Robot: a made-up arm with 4 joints.
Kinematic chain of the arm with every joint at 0, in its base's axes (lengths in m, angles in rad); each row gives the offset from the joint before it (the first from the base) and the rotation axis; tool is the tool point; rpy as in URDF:
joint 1: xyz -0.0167 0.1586 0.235 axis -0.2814 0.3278 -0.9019
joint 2: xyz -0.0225 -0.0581 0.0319 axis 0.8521 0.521 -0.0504
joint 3: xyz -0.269 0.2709 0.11 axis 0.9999 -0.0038 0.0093
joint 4: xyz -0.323 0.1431 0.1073 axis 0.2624 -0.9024 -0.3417
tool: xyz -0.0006 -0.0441 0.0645 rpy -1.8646 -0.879 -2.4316
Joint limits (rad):
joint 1: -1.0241..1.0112
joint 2: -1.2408..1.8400
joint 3: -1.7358..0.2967
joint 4: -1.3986..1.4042
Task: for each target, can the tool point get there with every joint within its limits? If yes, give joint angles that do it. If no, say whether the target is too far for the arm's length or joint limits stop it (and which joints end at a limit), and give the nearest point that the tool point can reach.
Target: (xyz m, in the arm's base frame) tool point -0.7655 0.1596 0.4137
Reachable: yes | joints -0.5525 0.2081 -1.1170 0.2568
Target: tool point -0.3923 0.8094 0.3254
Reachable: yes | joints 0.5378 -0.2917 -0.2844 0.0618
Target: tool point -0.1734 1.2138 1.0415
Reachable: no: too far | nearest point -0.1058 0.7890 0.7391 | short by 0.526 m
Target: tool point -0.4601 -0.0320 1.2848
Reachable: no: too far | nearest point -0.3268 0.0148 1.0059 | short by 0.313 m
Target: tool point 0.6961 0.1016 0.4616
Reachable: no: joint limits stop it (at a limit: joint 1, joint 2, joint 3) | nearest point 0.3297 -0.3690 0.6525 | short by 0.626 m
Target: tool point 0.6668 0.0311 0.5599
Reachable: no: joint limits stop it (at a limit: joint 1, joint 2, joint 3) | nearest point 0.3278 -0.3667 0.6549 | short by 0.531 m
